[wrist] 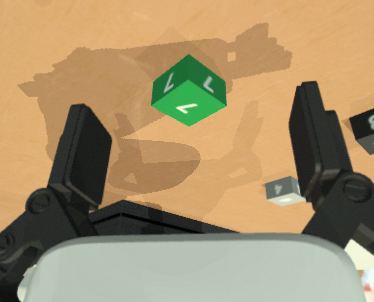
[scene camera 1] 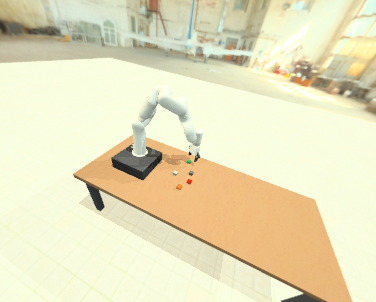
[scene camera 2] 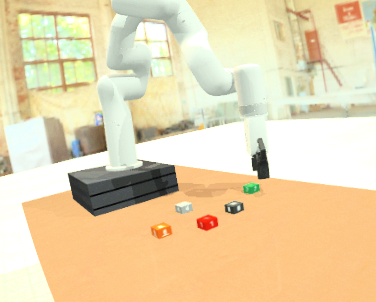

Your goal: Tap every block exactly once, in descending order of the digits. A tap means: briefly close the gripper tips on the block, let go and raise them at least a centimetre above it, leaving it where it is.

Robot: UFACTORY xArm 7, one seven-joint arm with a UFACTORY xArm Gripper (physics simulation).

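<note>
A green block (scene camera 1: 189, 161) (scene camera 2: 251, 188) (wrist: 189, 92) marked 7 sits on the table. My gripper (scene camera 1: 193, 157) (scene camera 2: 261, 176) (wrist: 191, 112) is open and empty above the table near it; the green block shows between and ahead of the fingers in the wrist view. A black block (scene camera 1: 191, 173) (scene camera 2: 234, 207) (wrist: 364, 131), seemingly marked 8, is partly cut off in the wrist view. A pale grey block (scene camera 1: 175, 173) (scene camera 2: 183, 207) (wrist: 284, 191) shows a 4. A red block (scene camera 1: 189, 181) (scene camera 2: 207, 222) shows a 1. An orange block (scene camera 1: 179, 187) (scene camera 2: 161, 230) has a digit too blurred to tell.
The arm's dark base box (scene camera 1: 136, 162) (scene camera 2: 132, 190) stands on the wooden table (scene camera 1: 250, 210) (scene camera 2: 300, 250), beyond the pale grey block. The far table edge runs behind the green block.
</note>
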